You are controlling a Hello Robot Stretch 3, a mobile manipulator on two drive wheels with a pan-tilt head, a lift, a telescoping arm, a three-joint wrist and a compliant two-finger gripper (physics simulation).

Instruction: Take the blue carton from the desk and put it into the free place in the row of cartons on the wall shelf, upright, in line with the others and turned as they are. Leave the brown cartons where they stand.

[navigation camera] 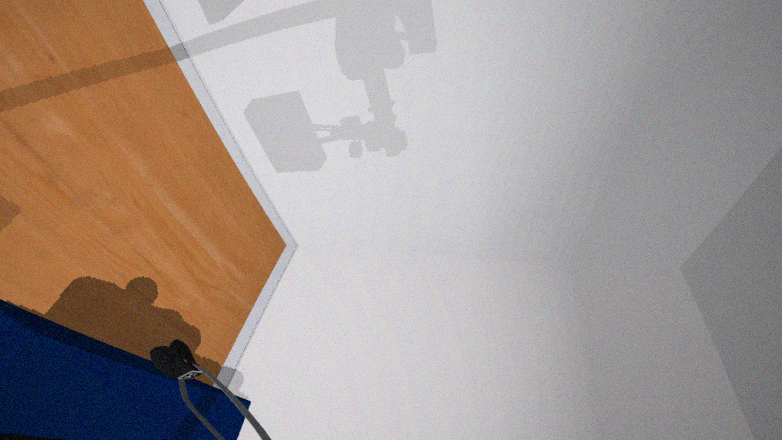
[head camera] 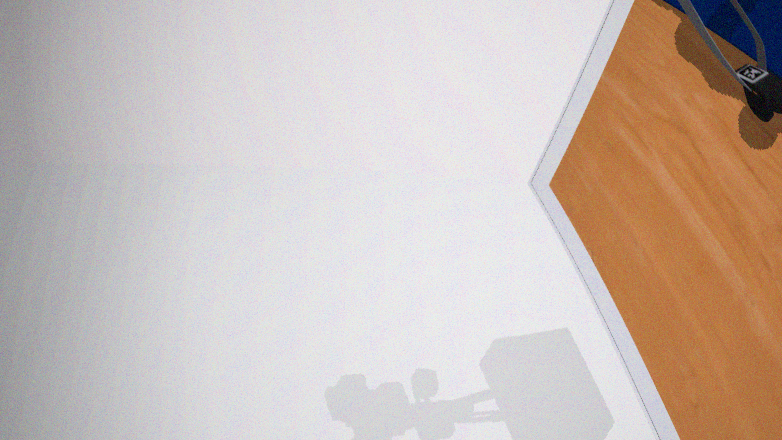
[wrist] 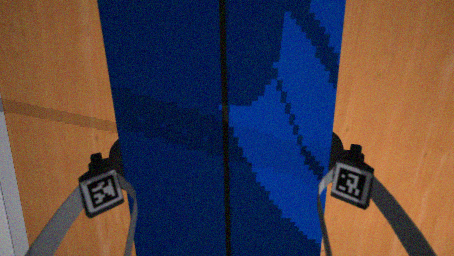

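Places are measured from the robot's base along level axes (x left, y down, z back), in centimetres.
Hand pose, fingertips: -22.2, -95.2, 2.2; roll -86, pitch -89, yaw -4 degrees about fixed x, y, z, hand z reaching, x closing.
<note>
After its pixels a point has its place, as x, y, z.
The blue carton (head camera: 773, 32) {-22.5, -100.1, -1.4} (navigation camera: 82, 377) {-13.7, -99.9, -2.2} (wrist: 170, 65) shows in part at the upper right of the head view, at the lower left of the navigation view and down the middle of the wrist view, a dark line along its face. My gripper (wrist: 226, 151) {-22.2, -95.2, 2.2} is shut on it, with one finger pad against each side. One finger (head camera: 762, 93) {-21.2, -100.4, -5.3} (navigation camera: 172, 358) {-21.7, -98.2, -5.3} shows at the carton's side in the head and navigation views; the other is hidden there. The carton is held above the wood floor. The wall shelf, its brown cartons and the desk do not show in these views.
A white wall (head camera: 273, 164) {-147.8, -97.1, -93.3} (navigation camera: 437, 218) {-115.9, -106.4, -97.6} meets the wood floor (head camera: 683, 218) {-83.2, 0.0, -59.1} (navigation camera: 136, 180) {-44.2, -0.1, -55.3} (wrist: 400, 75) at a pale baseboard (head camera: 593, 268) {-105.9, -1.6, -97.2} (navigation camera: 224, 134) {-58.7, -4.5, -102.1}, which turns a room corner. Shadows of the arm and the held carton fall on the wall. A darker grey surface (navigation camera: 749, 262) {-107.8, -243.7, -74.2} stands at the navigation view's right.
</note>
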